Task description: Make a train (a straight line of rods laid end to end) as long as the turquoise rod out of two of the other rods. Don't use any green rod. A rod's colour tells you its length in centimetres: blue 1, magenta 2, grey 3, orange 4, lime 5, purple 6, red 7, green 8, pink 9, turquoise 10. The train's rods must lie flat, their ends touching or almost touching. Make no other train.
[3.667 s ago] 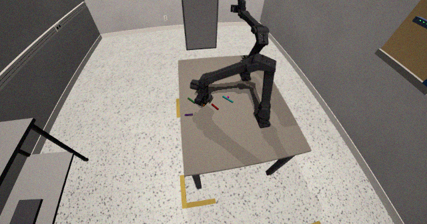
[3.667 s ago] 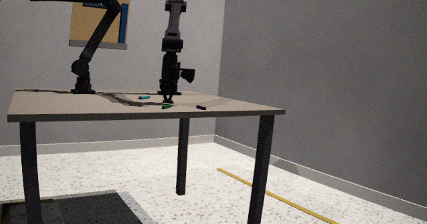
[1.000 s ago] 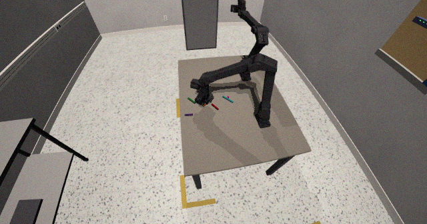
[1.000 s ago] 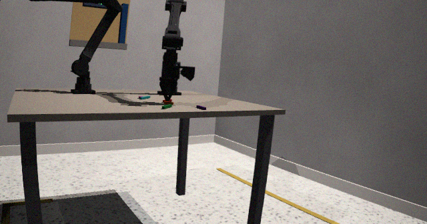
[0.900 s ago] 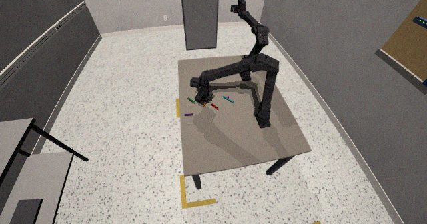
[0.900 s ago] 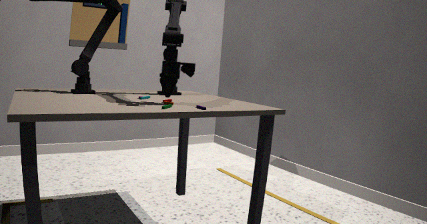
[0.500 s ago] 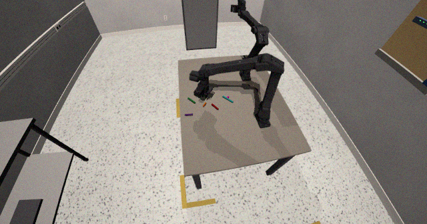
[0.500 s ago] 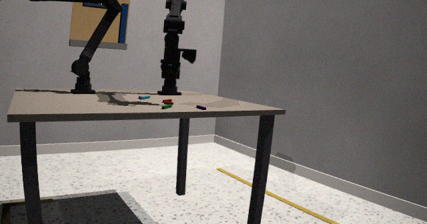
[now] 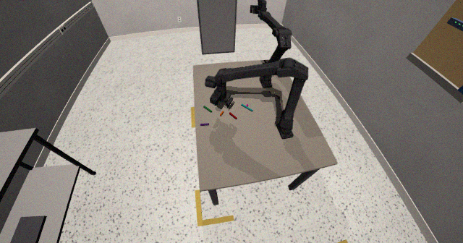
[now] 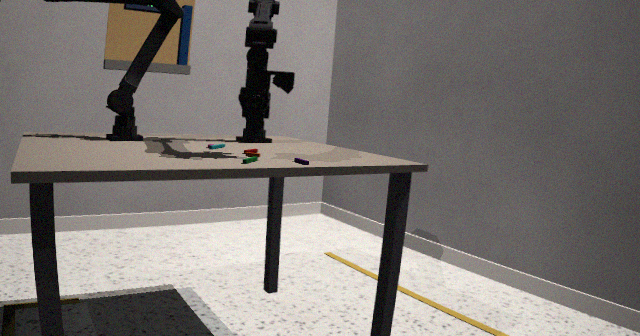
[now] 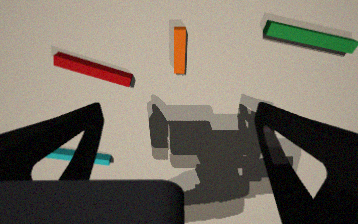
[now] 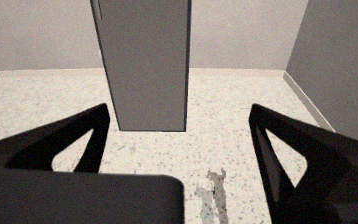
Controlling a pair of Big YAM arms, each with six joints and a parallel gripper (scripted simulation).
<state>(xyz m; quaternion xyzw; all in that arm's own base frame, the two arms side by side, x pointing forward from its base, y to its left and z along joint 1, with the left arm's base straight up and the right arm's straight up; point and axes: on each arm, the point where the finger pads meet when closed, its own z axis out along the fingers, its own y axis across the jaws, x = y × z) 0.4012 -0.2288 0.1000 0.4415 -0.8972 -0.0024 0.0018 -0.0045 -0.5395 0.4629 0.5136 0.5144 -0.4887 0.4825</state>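
Observation:
Right now the purple rod is 130 mm ahead of my left hand, 90 mm to the left of it and 100 mm below it. The rest, counted from my left hand: red rod: 80 mm behind, 40 mm to the left, 100 mm below; then orange rod: 100 mm below; then green rod: 100 mm ahead, 50 mm to the right, 100 mm below.

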